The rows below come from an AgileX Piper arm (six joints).
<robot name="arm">
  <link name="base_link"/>
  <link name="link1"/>
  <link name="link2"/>
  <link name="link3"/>
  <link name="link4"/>
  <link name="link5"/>
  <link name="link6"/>
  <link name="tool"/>
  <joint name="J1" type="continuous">
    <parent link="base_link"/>
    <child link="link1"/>
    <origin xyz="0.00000 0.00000 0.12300" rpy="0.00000 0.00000 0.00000"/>
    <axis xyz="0 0 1"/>
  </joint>
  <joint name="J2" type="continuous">
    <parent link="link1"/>
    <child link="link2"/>
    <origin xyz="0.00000 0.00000 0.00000" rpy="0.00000 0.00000 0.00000"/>
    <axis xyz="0 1 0"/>
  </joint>
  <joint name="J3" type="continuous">
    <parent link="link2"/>
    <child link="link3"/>
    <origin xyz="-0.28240 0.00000 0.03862" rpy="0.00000 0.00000 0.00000"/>
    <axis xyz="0 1 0"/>
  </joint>
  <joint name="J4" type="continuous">
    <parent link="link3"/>
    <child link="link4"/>
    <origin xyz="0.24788 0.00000 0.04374" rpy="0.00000 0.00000 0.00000"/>
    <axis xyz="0.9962 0 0.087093"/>
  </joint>
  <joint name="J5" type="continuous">
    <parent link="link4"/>
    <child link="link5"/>
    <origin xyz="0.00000 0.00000 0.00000" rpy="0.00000 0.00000 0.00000"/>
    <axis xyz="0 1 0"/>
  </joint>
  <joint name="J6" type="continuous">
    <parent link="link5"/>
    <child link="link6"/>
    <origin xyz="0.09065 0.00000 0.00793" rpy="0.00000 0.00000 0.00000"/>
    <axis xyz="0.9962 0 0.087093"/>
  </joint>
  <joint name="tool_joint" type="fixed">
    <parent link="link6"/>
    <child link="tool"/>
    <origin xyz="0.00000 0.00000 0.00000" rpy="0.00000 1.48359 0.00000"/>
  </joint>
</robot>
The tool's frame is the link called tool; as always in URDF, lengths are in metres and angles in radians. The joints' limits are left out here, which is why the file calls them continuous.
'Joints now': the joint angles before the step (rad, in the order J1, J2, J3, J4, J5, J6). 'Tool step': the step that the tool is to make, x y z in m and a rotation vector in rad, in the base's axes. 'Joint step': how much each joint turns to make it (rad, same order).
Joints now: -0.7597, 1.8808, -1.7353, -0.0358, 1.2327, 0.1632
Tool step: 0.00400, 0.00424, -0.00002, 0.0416, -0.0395, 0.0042
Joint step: 0.0019, -0.0001, 0.0001, 0.0591, -0.0001, -0.0060
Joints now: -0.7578, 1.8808, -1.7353, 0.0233, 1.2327, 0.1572
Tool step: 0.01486, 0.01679, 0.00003, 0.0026, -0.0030, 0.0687
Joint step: 0.0543, -0.0001, 0.0001, 0.0082, -0.0001, -0.0154
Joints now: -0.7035, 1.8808, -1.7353, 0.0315, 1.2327, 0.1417
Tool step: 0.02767, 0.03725, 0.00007, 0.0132, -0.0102, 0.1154
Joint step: 0.1123, 0.0000, 0.0000, 0.0179, 0.0000, -0.0043
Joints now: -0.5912, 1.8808, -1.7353, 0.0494, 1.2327, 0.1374
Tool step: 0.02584, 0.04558, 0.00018, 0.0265, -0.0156, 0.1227
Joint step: 0.1246, -0.0001, 0.0001, 0.0308, -0.0001, 0.0001
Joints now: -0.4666, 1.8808, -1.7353, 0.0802, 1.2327, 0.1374
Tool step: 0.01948, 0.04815, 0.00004, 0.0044, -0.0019, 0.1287
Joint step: 0.1290, 0.0000, 0.0000, 0.0048, 0.0000, 0.0000
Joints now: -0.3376, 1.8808, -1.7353, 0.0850, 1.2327, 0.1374
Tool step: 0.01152, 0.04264, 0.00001, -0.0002, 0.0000, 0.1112
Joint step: 0.1105, 0.0000, 0.0000, 0.0000, 0.0000, -0.0007
